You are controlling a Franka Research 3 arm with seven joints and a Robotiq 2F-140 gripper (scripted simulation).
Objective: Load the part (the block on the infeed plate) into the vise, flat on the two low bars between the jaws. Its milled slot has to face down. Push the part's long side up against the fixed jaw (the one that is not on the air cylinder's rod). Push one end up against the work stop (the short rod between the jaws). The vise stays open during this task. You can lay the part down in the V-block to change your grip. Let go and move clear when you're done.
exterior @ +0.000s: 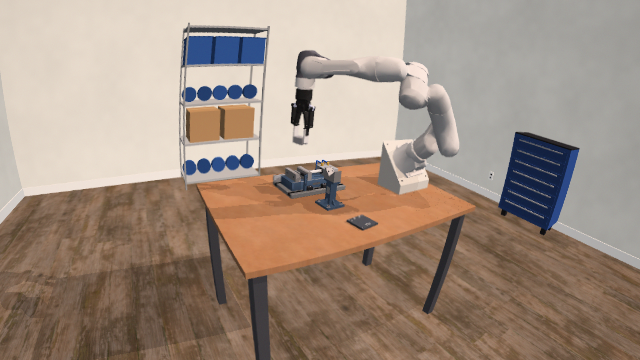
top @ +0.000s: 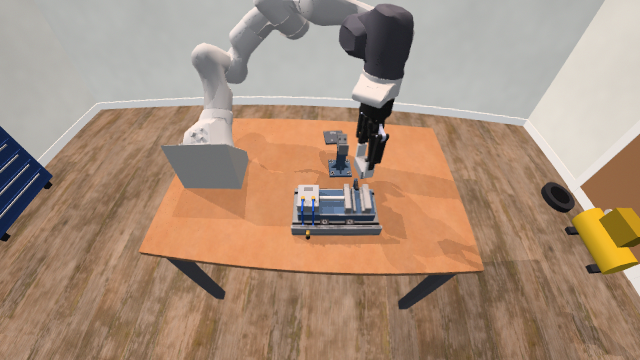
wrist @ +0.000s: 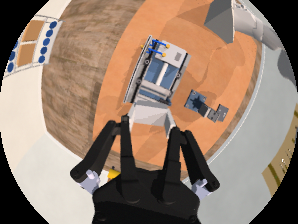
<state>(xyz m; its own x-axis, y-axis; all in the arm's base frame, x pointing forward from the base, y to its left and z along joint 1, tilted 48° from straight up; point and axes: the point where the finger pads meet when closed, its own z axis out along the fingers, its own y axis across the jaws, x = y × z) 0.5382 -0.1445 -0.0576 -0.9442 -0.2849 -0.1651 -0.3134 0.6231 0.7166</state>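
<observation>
Right now the fixed jaw is 19 cm below my hand, 3 cm ahead of it and 1 cm to the left of it. From my hand the other things lie so: part (3 cm below); then air cylinder (18 cm below, 16 cm behind, 1 cm to the right); then vise (22 cm below, 7 cm behind).
</observation>
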